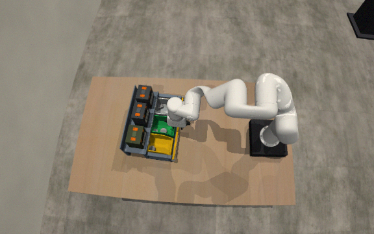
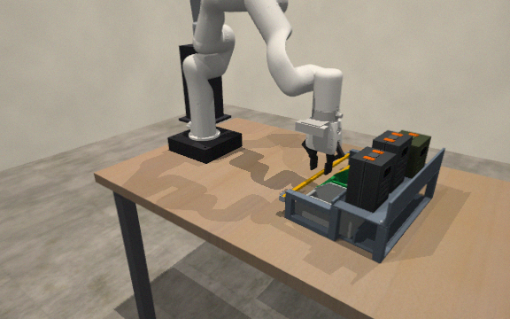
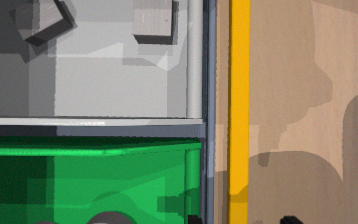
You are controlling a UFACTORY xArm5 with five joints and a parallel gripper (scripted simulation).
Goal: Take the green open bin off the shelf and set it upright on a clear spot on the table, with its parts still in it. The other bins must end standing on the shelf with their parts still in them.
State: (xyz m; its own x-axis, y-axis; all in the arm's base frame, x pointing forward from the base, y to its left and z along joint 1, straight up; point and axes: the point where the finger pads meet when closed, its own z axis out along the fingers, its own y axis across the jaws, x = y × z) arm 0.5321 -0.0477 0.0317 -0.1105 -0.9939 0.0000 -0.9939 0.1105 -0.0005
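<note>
Right now my hand is 30 mm above the thin yellow rod. Round my hand: green open bin (100 mm ahead, 50 mm below, 10 mm to the right); then grey part (90 mm ahead, 70 mm below, 10 mm to the left); then blue-grey shelf (130 mm ahead, 20 mm below, 10 mm to the right).
</note>
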